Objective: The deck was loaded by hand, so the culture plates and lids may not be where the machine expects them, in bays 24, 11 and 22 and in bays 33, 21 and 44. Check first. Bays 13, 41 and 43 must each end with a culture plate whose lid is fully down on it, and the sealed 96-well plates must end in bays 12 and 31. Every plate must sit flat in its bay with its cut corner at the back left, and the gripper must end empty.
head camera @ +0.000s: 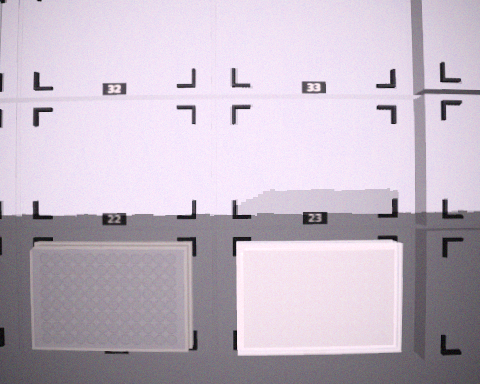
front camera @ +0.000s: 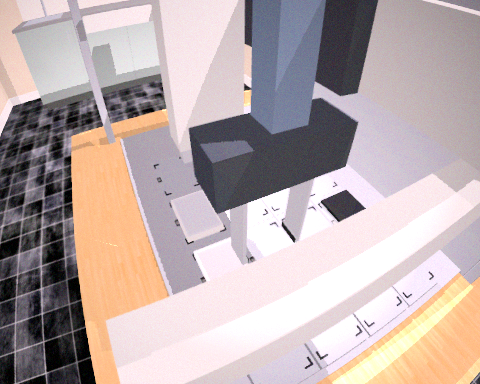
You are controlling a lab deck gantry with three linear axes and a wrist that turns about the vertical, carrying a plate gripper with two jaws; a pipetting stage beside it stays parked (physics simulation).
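Places are measured from the robot's base along level axes (x back, y right, z up), in metres.
Pixels of known places: gripper, fingertip midpoint: (front camera: 265,243); robot's base, link origin: (front camera: 155,166).
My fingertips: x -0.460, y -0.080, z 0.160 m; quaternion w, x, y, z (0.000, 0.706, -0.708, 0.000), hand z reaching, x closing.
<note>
Ahead of a thing's pixels: the offset from my fingertips to its middle. "spot": to the spot under its first point.
A pale plate {dx +0.068, dy +0.037, dz -0.148 m} (front camera: 220,260) (head camera: 319,297) sits in the bay below label 23 in the head view; its top is light inside a narrow rim, without a black cover, and a clear lid cannot be told. A sealed 96-well plate {dx +0.232, dy +0.037, dz -0.153 m} (front camera: 197,215) (head camera: 110,300) sits beside it below label 22, with faint round wells. A flat black-topped piece {dx +0.068, dy -0.284, dz -0.148 m} (front camera: 342,205) lies at the deck's right in the front view. My gripper (front camera: 271,250) hangs above the deck, its jaws apart with no plate visible between them. The other bays behind the gripper are partly hidden.
In the front view a pale beam (front camera: 280,280) crosses the foreground and hides deck bays. A white column (front camera: 205,65) stands behind the gripper, and a dark block (front camera: 345,50) hangs at the upper right. Bay labels 32 {spot: dx +0.232, dy -0.130, dz -0.160 m} (head camera: 114,89) and 33 {spot: dx +0.068, dy -0.131, dz -0.160 m} (head camera: 314,87) show in the head view.
</note>
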